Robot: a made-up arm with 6 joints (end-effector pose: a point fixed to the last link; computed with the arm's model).
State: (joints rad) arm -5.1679 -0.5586 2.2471 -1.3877 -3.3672 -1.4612
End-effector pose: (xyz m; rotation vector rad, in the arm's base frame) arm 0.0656 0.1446 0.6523 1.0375 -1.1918 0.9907
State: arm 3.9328 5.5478 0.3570 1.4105 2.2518 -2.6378
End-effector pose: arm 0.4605 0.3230 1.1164 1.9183 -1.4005 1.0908
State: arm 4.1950 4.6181 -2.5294 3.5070 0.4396 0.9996
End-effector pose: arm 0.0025 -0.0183 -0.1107 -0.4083 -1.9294 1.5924
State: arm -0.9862 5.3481 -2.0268 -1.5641 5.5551 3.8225
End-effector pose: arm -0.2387 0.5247 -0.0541 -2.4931 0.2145 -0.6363
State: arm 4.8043 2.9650 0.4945 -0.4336 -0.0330 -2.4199
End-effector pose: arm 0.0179 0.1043 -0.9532 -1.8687 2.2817 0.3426
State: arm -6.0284 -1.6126 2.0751 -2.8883 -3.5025 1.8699
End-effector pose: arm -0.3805 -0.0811 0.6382 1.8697 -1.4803 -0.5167
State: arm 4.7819 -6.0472 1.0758 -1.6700 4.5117 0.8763
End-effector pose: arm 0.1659 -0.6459 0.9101 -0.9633 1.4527 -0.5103
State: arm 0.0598 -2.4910 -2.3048 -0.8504 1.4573 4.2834
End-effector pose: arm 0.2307 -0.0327 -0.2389 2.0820 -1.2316 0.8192
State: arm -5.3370 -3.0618 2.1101 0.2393 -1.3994 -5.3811
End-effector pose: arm -0.3343 -0.4580 -0.0794 0.1351 -2.6488 1.0856
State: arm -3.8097 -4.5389 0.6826 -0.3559 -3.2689 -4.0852
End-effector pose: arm -0.6834 0.5116 -0.2254 -0.0098 0.8880 -1.1623
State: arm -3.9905 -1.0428 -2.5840 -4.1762 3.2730 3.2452
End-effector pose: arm 0.1744 -0.2209 0.1036 -0.5582 0.5690 -2.7224
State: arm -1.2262 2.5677 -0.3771 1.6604 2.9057 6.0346
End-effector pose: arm 0.2778 -0.6302 -0.5157 -0.1549 1.3832 2.7026
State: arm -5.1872 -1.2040 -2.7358 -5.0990 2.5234 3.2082
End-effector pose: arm -0.1618 -0.1440 0.0832 -1.3018 -0.9048 2.4332
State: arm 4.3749 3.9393 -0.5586 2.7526 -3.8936 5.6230
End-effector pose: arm 0.2013 0.4193 -0.6555 0.8817 -0.5041 0.9164
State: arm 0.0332 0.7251 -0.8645 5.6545 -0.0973 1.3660
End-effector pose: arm 0.2770 0.0408 1.3012 -0.1321 -0.1896 0.7632
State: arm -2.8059 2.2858 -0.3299 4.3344 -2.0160 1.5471
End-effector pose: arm -0.8098 -0.3963 -0.3673 0.9476 1.4356 -0.1379
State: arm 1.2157 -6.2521 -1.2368 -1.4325 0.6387 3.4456
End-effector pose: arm -0.1701 -0.5486 1.0312 -0.1136 1.5634 -2.2177
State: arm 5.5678 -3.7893 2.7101 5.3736 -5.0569 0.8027
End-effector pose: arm -0.1447 0.0647 0.1043 0.6960 -0.4722 -0.2875
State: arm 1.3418 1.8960 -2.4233 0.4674 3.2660 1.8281
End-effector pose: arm 0.0473 0.2935 0.4411 0.0497 2.9400 0.5883
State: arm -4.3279 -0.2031 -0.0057 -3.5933 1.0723 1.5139
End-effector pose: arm 0.0595 -0.3155 1.3607 1.2612 0.0772 -0.1569
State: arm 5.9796 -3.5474 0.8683 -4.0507 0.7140 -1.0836
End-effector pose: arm 0.0013 0.0794 -0.8753 -2.0087 -1.9828 -0.7103
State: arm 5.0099 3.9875 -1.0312 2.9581 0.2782 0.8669
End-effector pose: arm -0.0524 0.2762 -0.7829 1.6695 -2.4674 0.6882
